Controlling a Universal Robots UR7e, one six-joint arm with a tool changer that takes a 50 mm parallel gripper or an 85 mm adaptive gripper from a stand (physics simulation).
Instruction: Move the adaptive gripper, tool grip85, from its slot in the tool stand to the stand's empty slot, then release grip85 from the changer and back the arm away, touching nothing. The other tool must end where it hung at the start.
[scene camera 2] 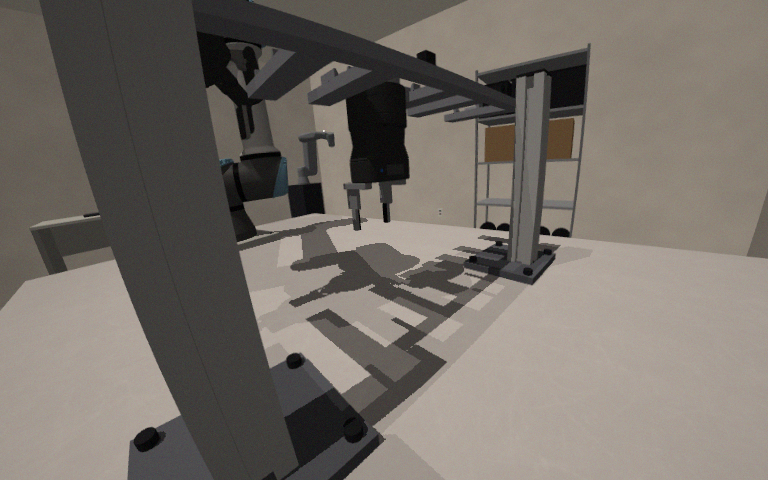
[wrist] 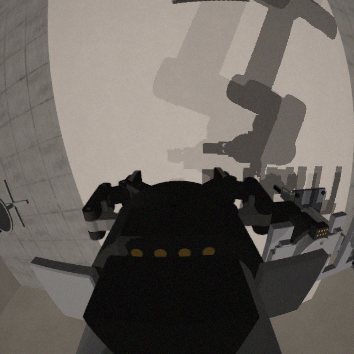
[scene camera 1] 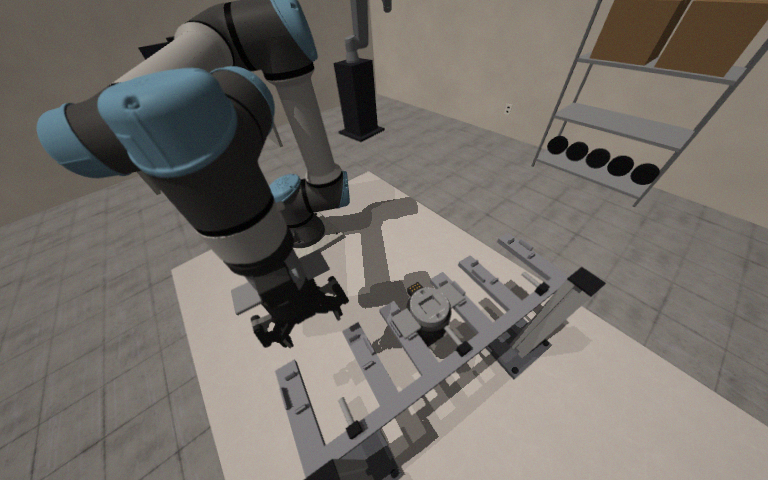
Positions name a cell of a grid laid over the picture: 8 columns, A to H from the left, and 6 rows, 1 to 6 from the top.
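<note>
You'd see a parallel gripper (scene camera 2: D2) here, and the wrist view shows that parallel gripper too (wrist: G4). There's also an adaptive gripper grip85 (scene camera 1: D4), and the adaptive gripper grip85 is in scene camera 2 (scene camera 2: C1) and in the wrist view (wrist: D4) as well. And there's a tool stand (scene camera 2: B2).
</note>
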